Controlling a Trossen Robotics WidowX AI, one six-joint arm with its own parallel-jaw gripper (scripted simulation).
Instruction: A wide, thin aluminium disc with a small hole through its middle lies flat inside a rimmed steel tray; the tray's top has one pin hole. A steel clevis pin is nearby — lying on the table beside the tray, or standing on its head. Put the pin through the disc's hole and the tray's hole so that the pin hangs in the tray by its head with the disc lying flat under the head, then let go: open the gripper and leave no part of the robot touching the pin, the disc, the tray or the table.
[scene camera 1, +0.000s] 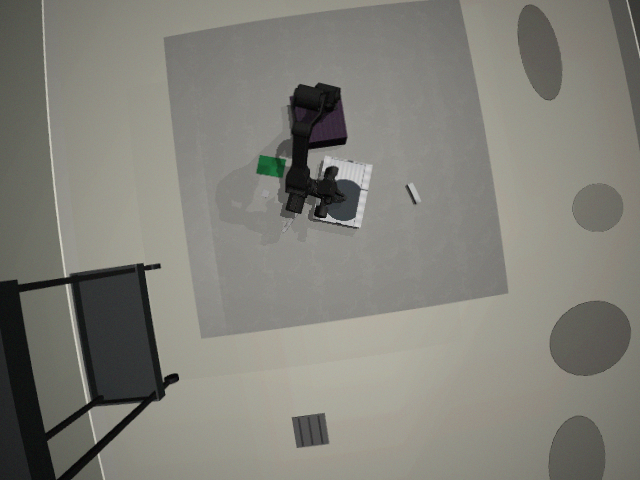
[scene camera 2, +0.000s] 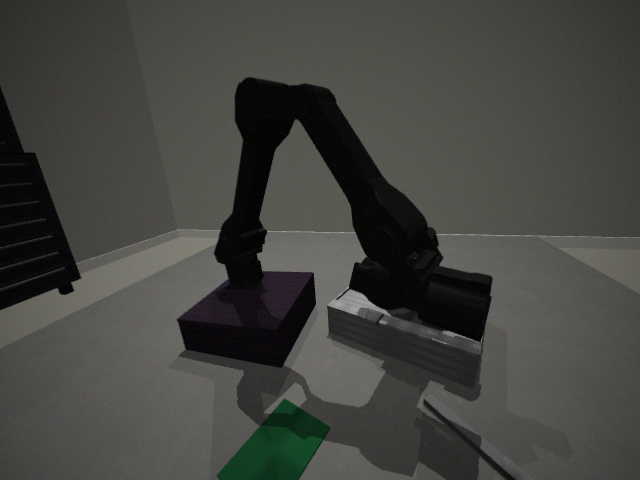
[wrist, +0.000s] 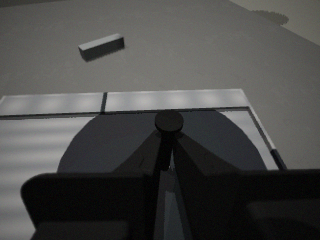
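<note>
Visible: a steel clevis pin (wrist: 169, 122), a dark aluminium disc (scene camera 1: 346, 210) and a rimmed steel tray (scene camera 1: 360, 173), the tray (wrist: 45, 124) being visible in the wrist view too. My gripper (scene camera 1: 345, 199) is in sight, and the wrist view also has the gripper (wrist: 166, 136).
</note>
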